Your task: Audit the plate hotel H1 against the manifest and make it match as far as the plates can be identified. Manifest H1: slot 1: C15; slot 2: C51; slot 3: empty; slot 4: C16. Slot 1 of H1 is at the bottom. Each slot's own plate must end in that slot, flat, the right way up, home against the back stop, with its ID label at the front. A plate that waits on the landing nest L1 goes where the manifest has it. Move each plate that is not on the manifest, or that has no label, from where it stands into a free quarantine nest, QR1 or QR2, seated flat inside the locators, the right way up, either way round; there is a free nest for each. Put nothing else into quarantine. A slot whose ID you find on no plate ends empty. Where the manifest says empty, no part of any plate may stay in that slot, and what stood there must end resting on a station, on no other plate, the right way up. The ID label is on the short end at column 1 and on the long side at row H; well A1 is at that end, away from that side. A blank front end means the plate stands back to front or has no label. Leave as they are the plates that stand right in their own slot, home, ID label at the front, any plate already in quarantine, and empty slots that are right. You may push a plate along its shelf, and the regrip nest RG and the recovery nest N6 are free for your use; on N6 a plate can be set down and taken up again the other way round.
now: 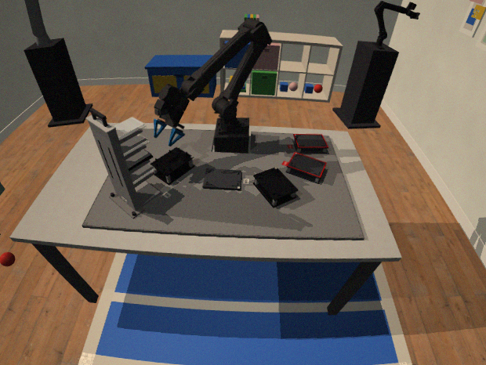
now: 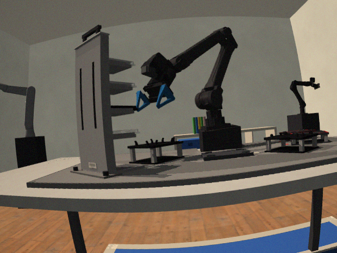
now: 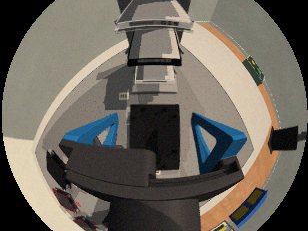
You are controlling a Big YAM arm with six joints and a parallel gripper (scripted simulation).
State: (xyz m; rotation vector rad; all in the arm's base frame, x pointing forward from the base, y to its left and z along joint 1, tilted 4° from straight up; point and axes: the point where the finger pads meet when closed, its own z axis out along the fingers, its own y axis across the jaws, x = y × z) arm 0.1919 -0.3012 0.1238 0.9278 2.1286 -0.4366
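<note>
The dark plate is 110 mm to the right of my hand, 100 mm ahead of it and 10 mm below it. Round my hand: plate hotel H1: 170 mm to the right, 160 mm ahead, 10 mm above.
</note>
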